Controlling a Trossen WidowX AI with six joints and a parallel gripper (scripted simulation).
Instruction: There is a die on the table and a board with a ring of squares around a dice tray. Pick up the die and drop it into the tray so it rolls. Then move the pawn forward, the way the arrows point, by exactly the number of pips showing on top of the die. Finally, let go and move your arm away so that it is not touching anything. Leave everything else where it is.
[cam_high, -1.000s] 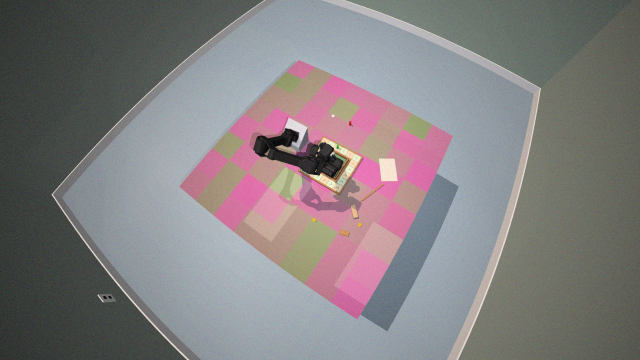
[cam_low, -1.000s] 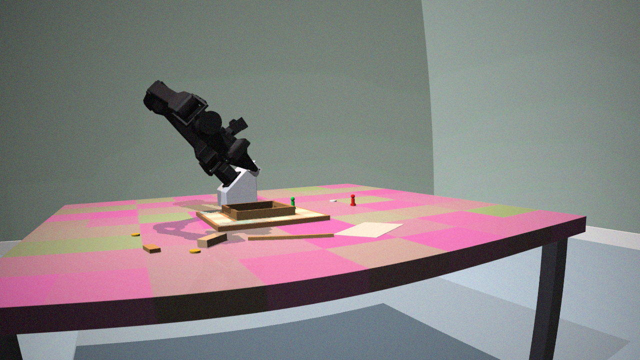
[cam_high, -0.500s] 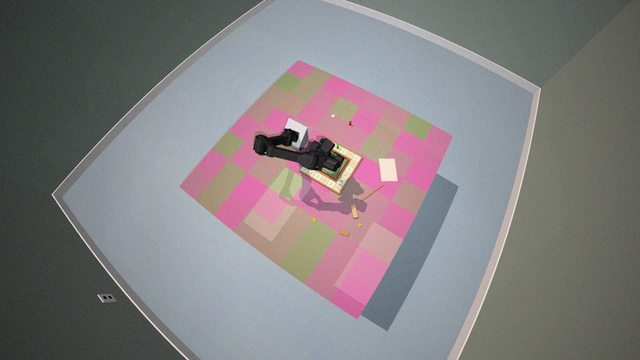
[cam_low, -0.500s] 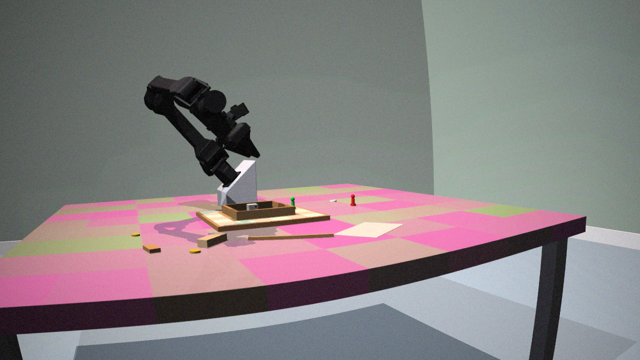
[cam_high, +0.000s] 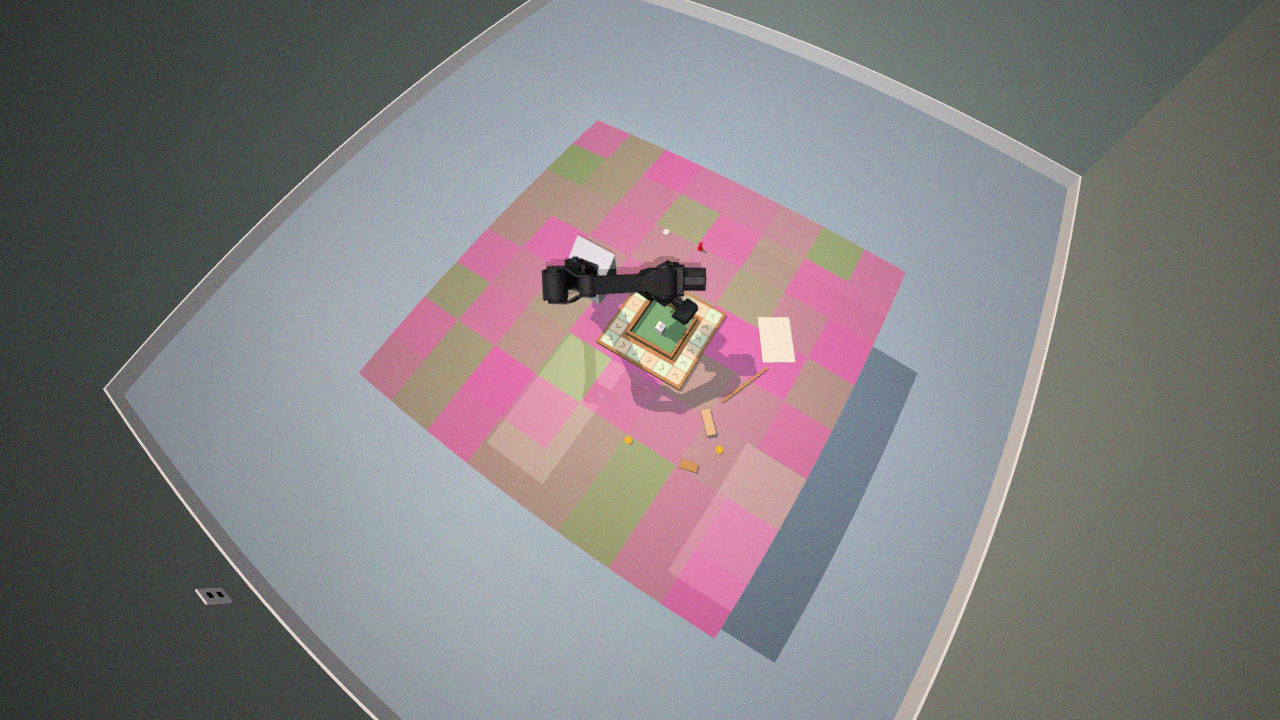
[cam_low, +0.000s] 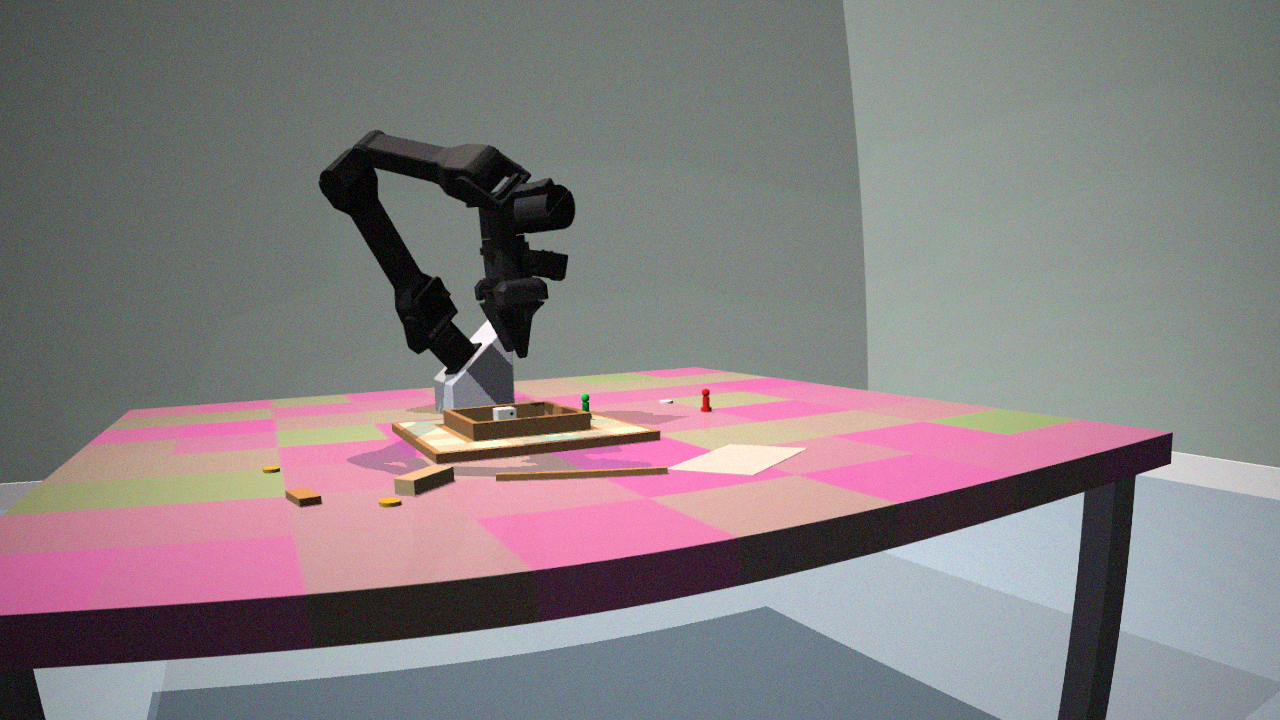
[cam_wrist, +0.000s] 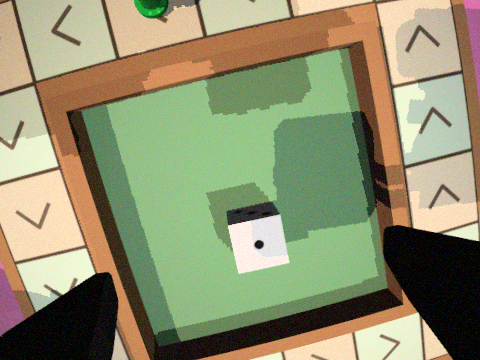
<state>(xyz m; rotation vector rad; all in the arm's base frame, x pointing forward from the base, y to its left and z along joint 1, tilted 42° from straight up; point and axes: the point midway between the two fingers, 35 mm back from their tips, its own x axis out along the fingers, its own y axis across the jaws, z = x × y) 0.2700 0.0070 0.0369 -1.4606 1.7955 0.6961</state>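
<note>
Right now my gripper tip is 100 mm to the right of the green pawn, 80 mm above it and 10 mm past it. Round my gripper tip: green dice tray (100 mm below, 10 mm to the right); then white die (80 mm below, 20 mm to the right); then thin wooden stick (300 mm ahead, 100 mm below, 60 mm to the right).
</note>
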